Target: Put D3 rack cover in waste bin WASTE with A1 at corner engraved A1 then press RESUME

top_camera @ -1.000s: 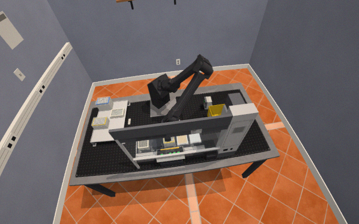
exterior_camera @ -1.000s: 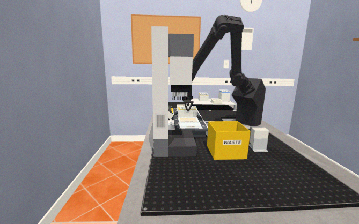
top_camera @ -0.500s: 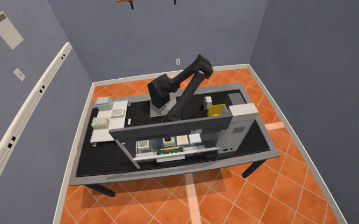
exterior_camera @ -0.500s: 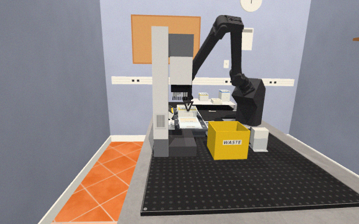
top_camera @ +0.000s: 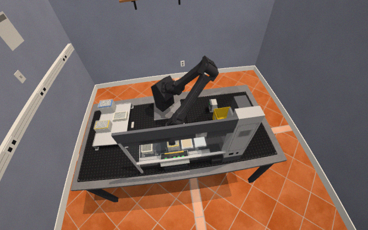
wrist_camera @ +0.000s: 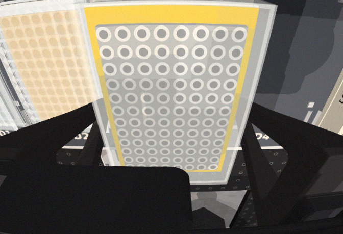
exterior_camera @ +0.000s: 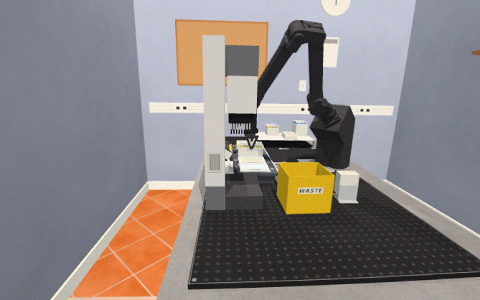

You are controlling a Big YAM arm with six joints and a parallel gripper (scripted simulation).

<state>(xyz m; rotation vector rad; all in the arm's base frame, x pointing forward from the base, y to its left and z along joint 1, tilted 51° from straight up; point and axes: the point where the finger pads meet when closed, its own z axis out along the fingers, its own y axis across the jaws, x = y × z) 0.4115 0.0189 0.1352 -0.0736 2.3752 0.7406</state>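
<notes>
Right now my hand is 30 mm past the orange plate, 100 mm to the right of it and 50 mm above it. The rest, counted from my hand: clear cover right at my hand; RG nest 160 mm behind, 110 mm below; trough reservoir 60 mm ahead, 200 mm to the right, 50 mm below.
</notes>
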